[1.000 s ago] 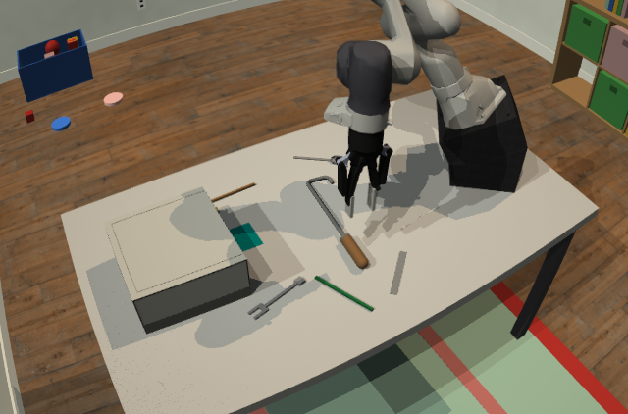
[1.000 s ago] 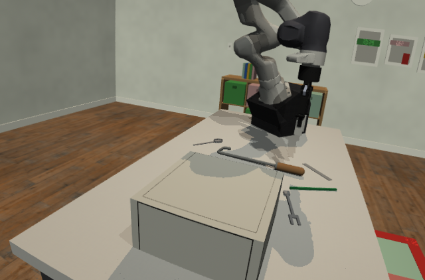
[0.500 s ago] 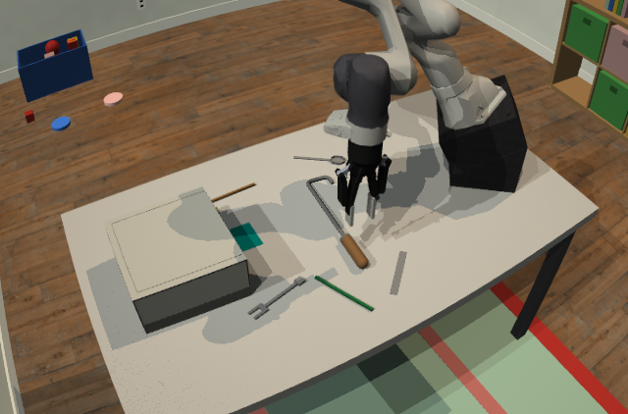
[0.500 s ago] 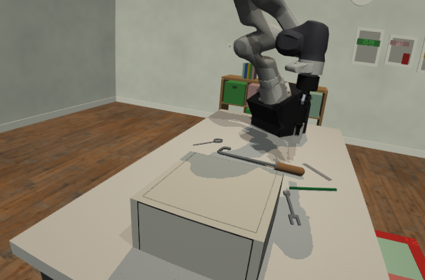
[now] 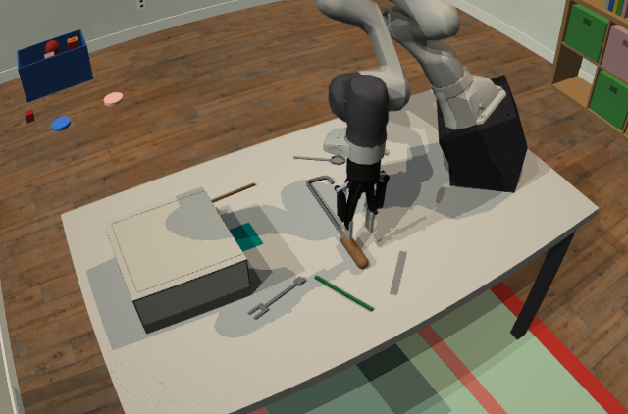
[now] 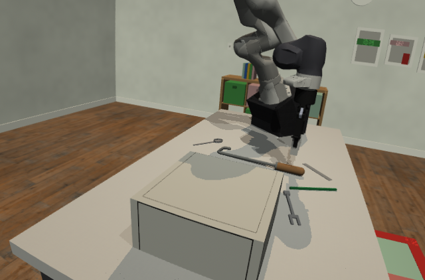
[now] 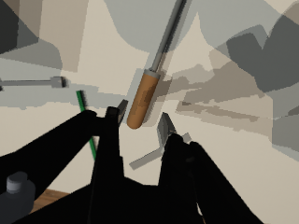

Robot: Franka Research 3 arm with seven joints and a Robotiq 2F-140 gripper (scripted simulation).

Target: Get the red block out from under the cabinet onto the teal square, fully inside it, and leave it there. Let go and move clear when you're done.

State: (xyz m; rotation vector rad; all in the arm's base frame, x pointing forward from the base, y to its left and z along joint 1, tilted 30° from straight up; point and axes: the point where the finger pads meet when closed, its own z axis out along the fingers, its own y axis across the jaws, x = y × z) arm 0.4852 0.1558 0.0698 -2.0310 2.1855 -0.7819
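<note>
Now: hand 60 mm past the grey strip, 110 mm to the right of it and 120 mm above it. Also, from my hand: tool with grey shaft (60 mm behind, 130 mm to the right, 110 mm below); then grey forked tool (240 mm ahead, 120 mm below); then green stick (100 mm ahead, 80 mm to the left, 120 mm below).
</note>
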